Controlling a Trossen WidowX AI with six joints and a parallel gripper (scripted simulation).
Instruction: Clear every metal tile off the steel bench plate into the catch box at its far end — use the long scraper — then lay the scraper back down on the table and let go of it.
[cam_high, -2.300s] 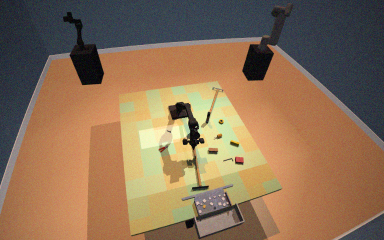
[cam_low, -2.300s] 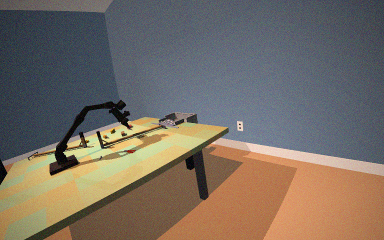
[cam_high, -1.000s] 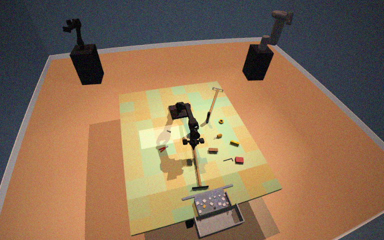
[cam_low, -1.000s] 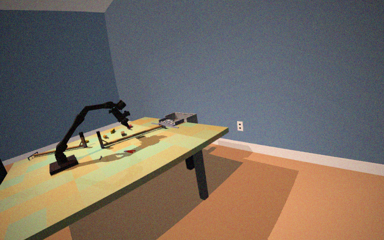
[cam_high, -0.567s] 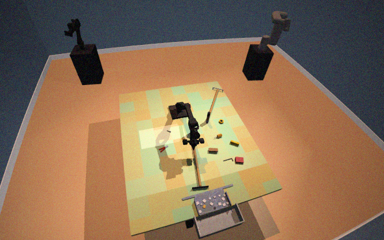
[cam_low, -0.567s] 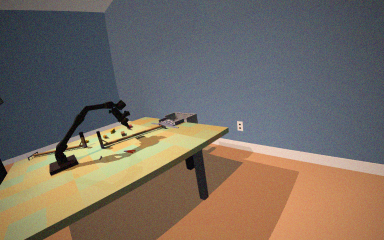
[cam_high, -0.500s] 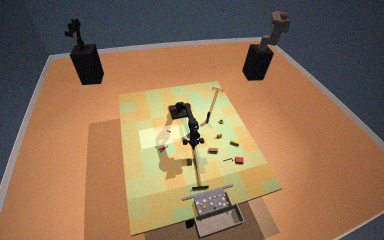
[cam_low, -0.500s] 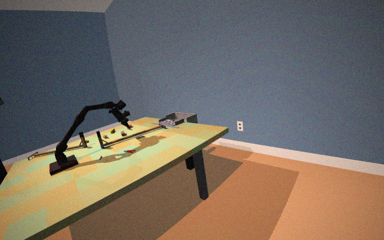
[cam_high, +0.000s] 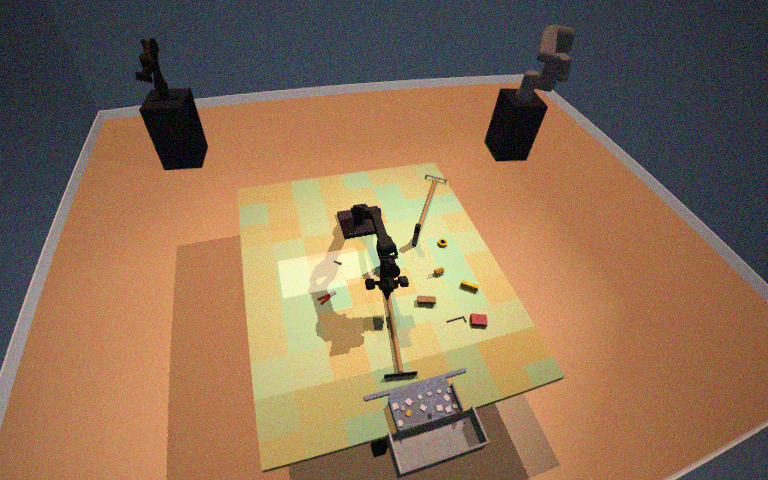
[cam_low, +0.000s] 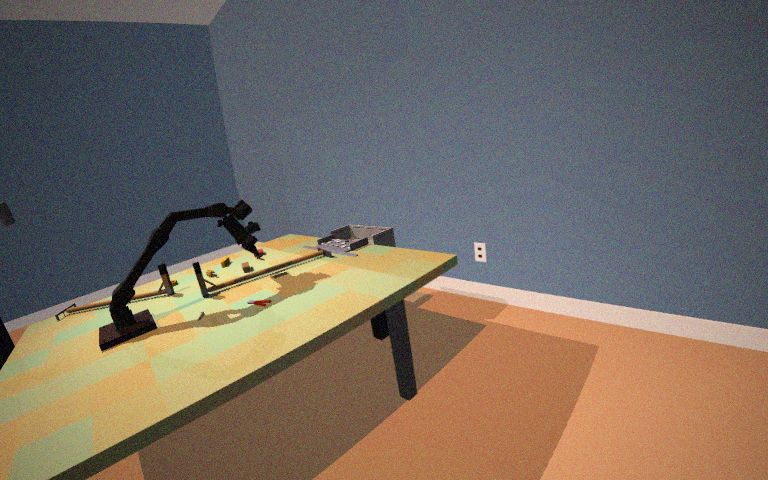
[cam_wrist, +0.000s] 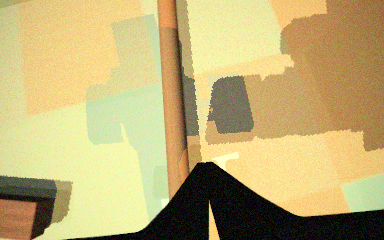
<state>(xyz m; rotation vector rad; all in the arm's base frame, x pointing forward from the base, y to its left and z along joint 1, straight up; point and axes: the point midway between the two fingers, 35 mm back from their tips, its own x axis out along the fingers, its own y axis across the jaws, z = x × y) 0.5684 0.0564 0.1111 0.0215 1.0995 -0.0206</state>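
My gripper tip is 2 cm short of the long scraper, 2 cm to the right of it and 4 cm above it. The rest, counted from my gripper tip: orange screwdriver (19 cm behind, 30 cm to the left, 9 cm below); then hex key (9 cm ahead, 34 cm to the left, 10 cm below); then brown block (3 cm behind, 20 cm to the left, 9 cm below).
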